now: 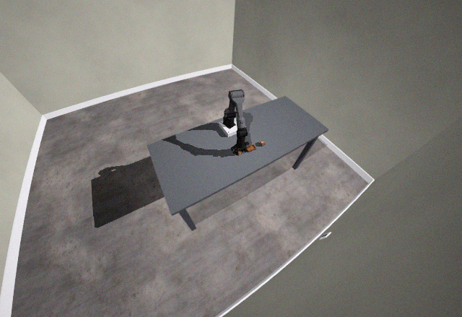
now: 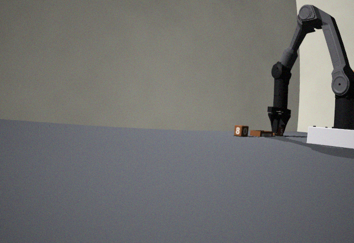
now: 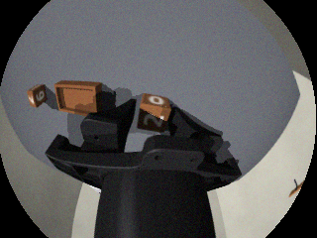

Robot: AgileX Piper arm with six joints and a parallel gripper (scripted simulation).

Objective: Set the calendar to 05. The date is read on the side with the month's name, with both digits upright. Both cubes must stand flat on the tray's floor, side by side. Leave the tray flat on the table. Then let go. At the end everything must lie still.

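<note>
Now: the cube right at my hand. The rest, counted from my hand: brown calendar tray: 3 cm ahead, 11 cm to the left, 1 cm below.
</note>
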